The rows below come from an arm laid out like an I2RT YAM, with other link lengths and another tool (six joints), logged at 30 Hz.
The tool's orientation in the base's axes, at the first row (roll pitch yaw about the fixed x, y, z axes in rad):
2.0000, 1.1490, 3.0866
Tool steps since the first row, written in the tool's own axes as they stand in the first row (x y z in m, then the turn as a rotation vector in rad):
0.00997, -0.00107, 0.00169, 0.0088, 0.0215, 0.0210
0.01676, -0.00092, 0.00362, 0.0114, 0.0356, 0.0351
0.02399, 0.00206, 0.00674, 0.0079, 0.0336, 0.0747
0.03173, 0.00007, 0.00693, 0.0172, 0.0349, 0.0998
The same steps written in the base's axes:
-0.00249, 0.00123, -0.00978, -0.0119, 0.0287, -0.0036
-0.00456, 0.00316, -0.01625, -0.0183, 0.0478, -0.0031
-0.00857, 0.00747, -0.02227, 0.0018, 0.0819, -0.0074
-0.01005, 0.00689, -0.03010, 0.0077, 0.1050, -0.0197

